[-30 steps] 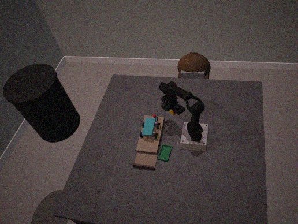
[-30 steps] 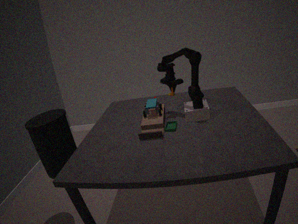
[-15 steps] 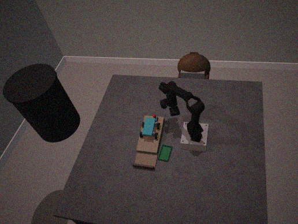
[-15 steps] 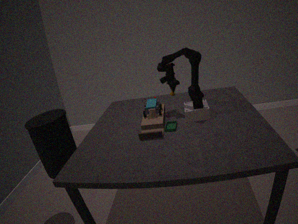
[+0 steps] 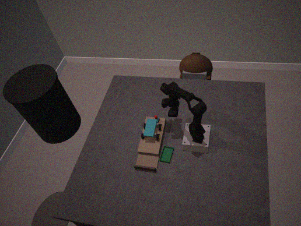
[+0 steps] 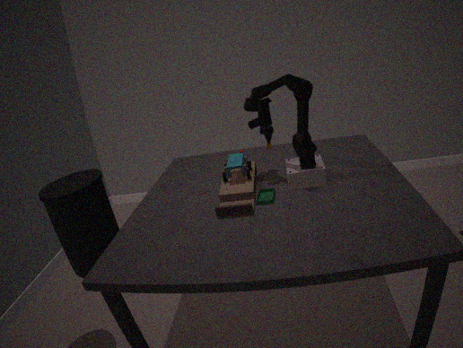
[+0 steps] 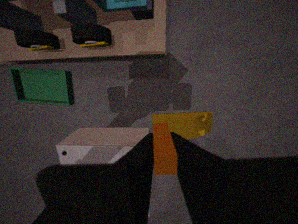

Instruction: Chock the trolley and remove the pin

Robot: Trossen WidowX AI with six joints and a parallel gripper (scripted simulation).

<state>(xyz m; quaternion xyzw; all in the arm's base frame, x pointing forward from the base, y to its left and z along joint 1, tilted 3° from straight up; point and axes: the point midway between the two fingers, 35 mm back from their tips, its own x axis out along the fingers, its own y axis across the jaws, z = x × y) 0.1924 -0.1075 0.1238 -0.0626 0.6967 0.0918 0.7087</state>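
My gripper tip is now 130 mm short of the red-headed stop pin, 50 mm to the right of it and 50 mm above it. Also, from my gripper tip: tan ramp: 150 mm to the left, 130 mm below, 130 mm ahead; yellow chock: 20 mm to the right, 10 mm below, 10 mm ahead; trolley: 150 mm to the left, 130 mm ahead, 60 mm below.
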